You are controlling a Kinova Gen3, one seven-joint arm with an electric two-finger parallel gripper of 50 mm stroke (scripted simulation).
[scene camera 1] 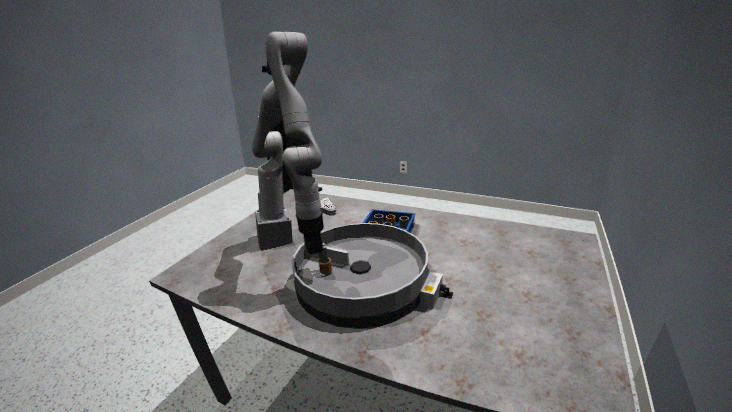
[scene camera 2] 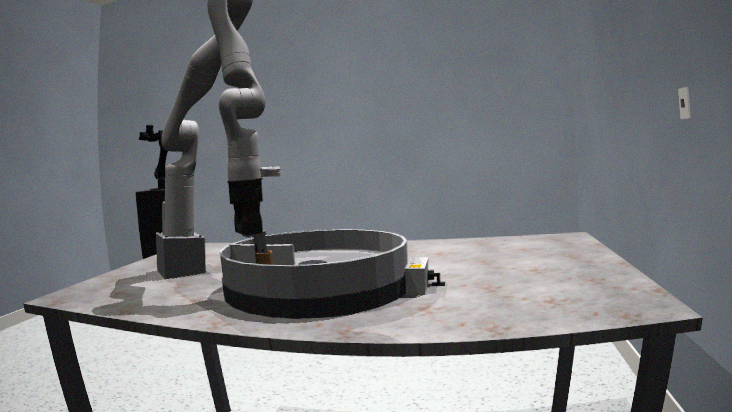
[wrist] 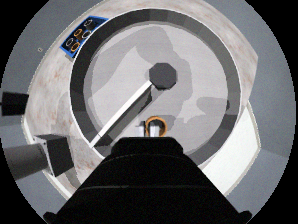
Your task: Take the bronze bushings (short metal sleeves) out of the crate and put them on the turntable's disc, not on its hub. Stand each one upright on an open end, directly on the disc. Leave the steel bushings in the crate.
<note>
I see my gripper (scene camera 2: 261, 259) and a turntable disc (scene camera 1: 379, 265).
My gripper is seen too in scene camera 1 (scene camera 1: 324, 263) and in the wrist view (wrist: 146, 126). The turntable disc is seen too in scene camera 2 (scene camera 2: 305, 257) and in the wrist view (wrist: 189, 91).
</note>
